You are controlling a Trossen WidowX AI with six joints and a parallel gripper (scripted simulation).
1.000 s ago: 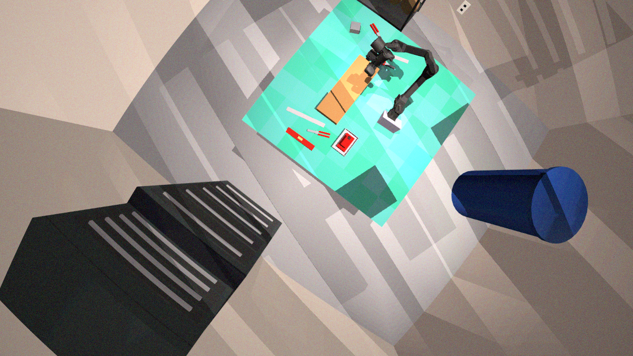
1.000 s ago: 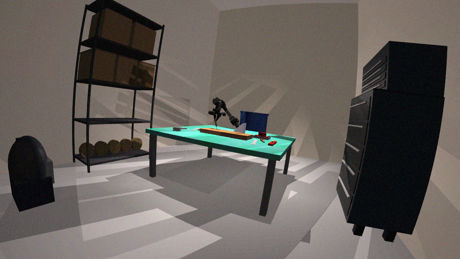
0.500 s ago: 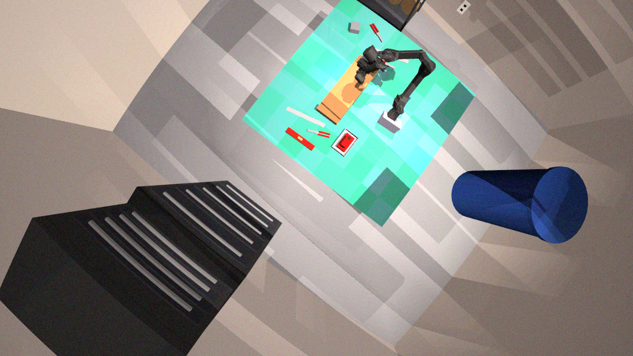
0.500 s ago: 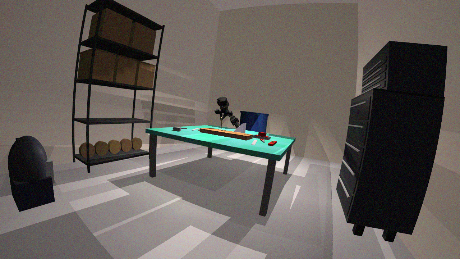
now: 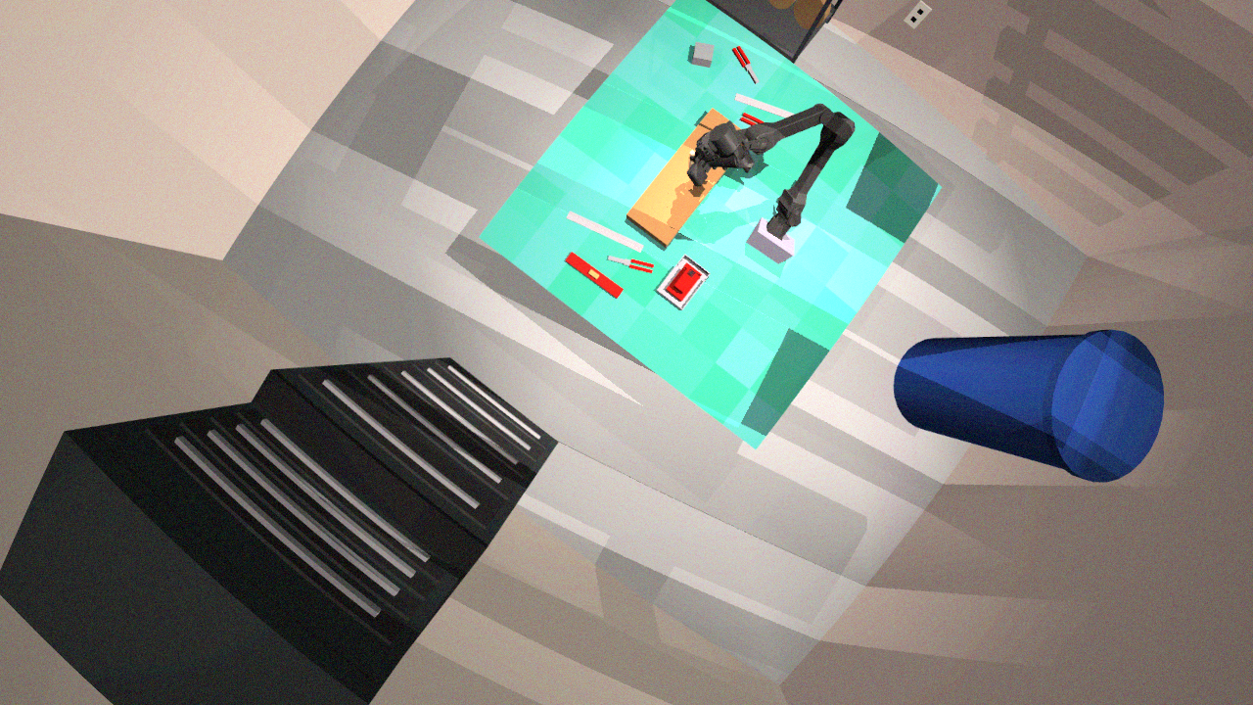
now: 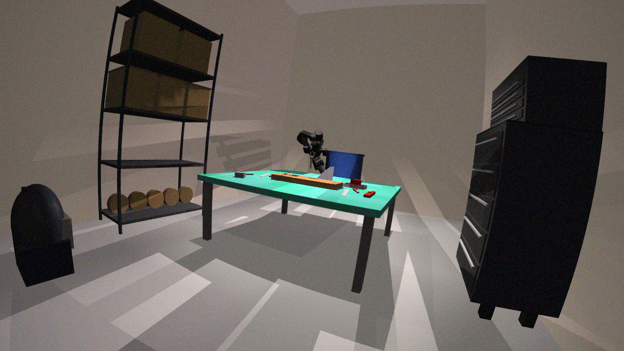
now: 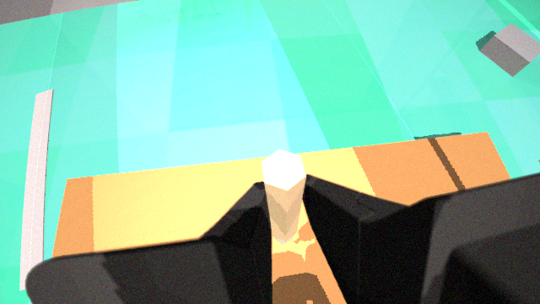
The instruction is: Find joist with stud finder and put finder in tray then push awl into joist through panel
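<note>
Now: gripper tip 1 cm past the awl and 5 cm above it. The rest, counted from my gripper tip: red stud finder (19 cm behind, 31 cm to the left, 14 cm below); red level (11 cm ahead, 46 cm to the left, 17 cm below); white tray (18 cm behind, 33 cm to the left, 17 cm below).
</note>
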